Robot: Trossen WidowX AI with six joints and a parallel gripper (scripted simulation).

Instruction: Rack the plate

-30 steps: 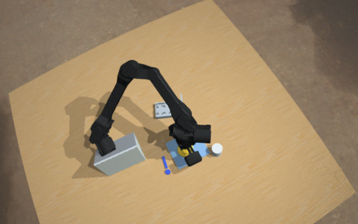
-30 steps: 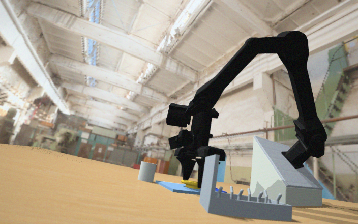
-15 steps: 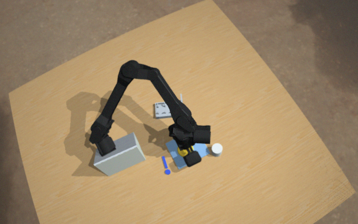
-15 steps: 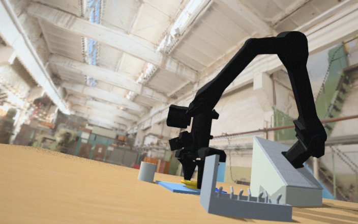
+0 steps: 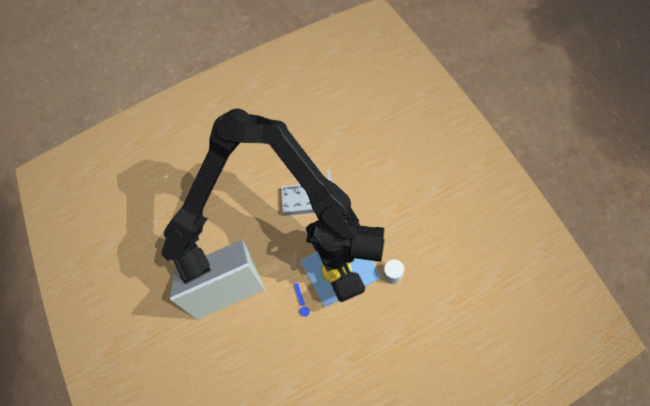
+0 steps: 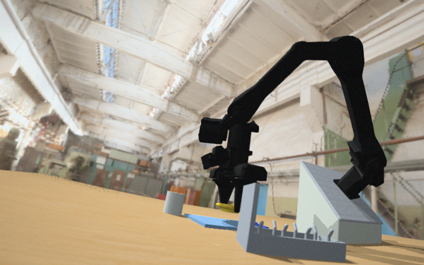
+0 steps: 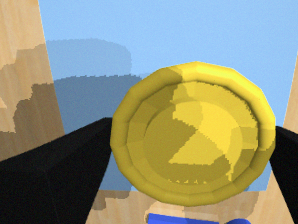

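Now: gripper tip 200 mm to the right of the grey dish rack, 50 mm short of it and 10 mm above it. Also, from my gripper tip: yellow plate: 10 mm above; white cup: 110 mm ahead, 80 mm to the right, 10 mm below.
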